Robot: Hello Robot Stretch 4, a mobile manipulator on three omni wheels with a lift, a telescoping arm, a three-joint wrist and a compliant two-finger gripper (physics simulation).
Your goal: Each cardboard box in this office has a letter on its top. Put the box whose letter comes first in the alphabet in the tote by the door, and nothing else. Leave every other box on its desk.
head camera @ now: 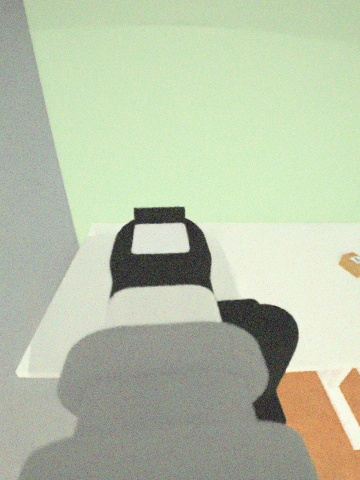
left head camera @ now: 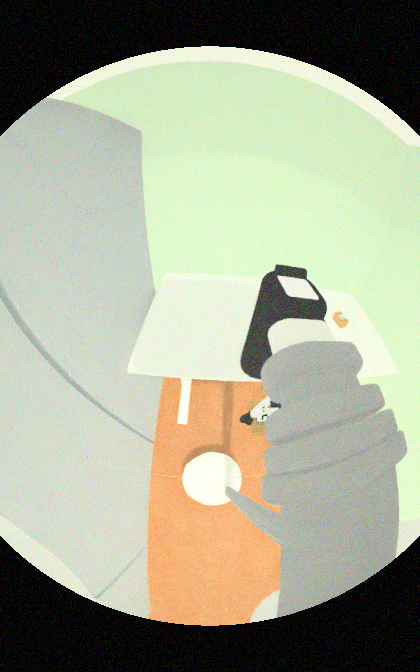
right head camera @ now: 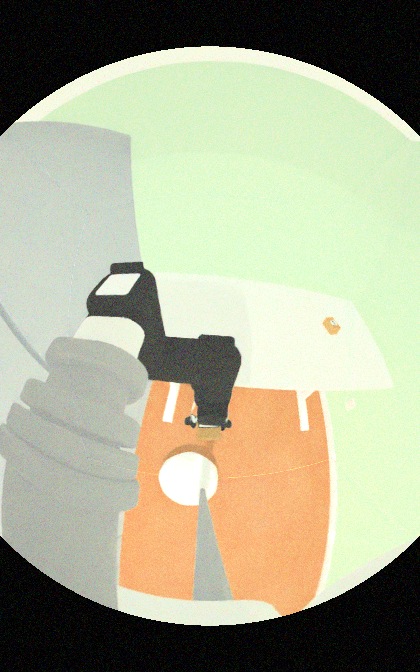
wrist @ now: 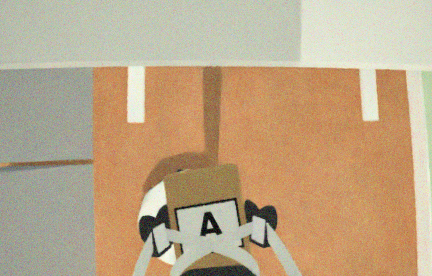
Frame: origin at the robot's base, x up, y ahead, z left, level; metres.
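Where they show: gripper, between the fingertips: (wrist: 208,217).
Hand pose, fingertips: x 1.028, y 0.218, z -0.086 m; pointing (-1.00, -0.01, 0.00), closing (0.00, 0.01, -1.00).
Observation:
Each offset is from my fingertips to the top centre of the thing. Level surfaces: height alone.
My gripper (left head camera: 260,411) (right head camera: 208,425) (wrist: 208,217) is shut on a cardboard box {dx +0.044, dy +0.003, dz +0.000 m} (left head camera: 257,428) (right head camera: 208,433) (wrist: 202,186) with a black letter A on its white label. The fingers press on its two sides, and the box hangs in the air on the near side of the desk's front edge, over the orange floor. A second cardboard box {dx -0.056, dy +0.540, dz -0.670 m} (head camera: 350,265) (left head camera: 340,320) (right head camera: 331,326) stands on the right part of the white desk {dx -0.106 m} (head camera: 295,345) (left head camera: 200,325) (right head camera: 290,345) (wrist: 150,30). Its letter is too small to read. The tote does not show in these views.
A white round object (left head camera: 205,477) (right head camera: 181,478) (wrist: 151,205) is low in front of the desk, partly behind the held box in the wrist view. A grey wall or panel (head camera: 30,200) (left head camera: 100,250) (right head camera: 75,200) borders the left. A green wall (head camera: 200,125) is behind the desk.

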